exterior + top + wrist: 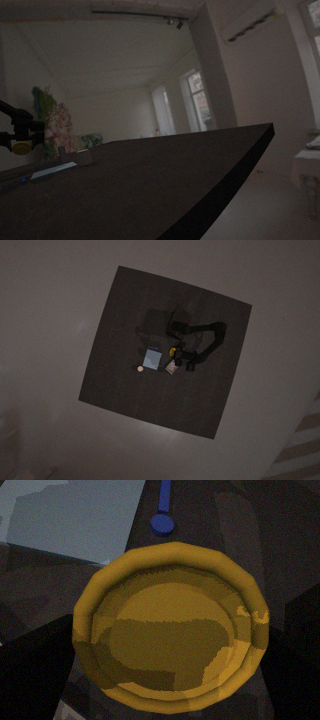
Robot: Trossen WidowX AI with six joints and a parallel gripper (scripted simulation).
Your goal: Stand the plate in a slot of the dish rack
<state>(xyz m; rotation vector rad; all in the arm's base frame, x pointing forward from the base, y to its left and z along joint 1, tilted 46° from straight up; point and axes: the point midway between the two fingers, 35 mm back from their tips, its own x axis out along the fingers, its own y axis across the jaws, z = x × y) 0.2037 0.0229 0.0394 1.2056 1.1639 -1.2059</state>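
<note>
My gripper tip is now 110 mm short of the grey dish rack, 80 mm above it and 40 mm to the right of it. From my gripper tip the other things lie so: yellow plate: 10 mm above; then blue spoon: 150 mm to the right, 100 mm below, 10 mm behind; then light blue mat: 150 mm to the right, 100 mm below, 90 mm ahead.
</note>
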